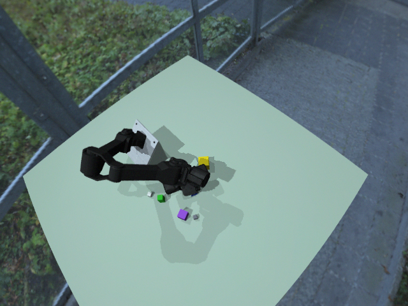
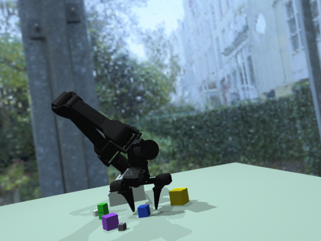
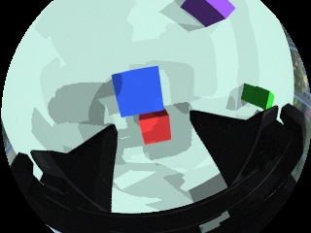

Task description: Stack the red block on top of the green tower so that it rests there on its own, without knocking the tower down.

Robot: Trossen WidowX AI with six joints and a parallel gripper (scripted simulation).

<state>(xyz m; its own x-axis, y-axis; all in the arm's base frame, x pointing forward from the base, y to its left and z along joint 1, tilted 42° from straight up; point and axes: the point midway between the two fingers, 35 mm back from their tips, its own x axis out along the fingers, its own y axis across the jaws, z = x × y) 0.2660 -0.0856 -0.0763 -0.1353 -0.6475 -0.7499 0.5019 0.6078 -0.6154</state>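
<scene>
Now: the blue cube 30 mm ahead of my gripper tip, 10 mm to the right of it and 10 mm above it. Round my gripper tip: red block: right at my gripper tip; then yellow cube: 120 mm to the left, 20 mm above, 10 mm behind; then purple cube: 110 mm to the right, 60 mm ahead, 10 mm above.
</scene>
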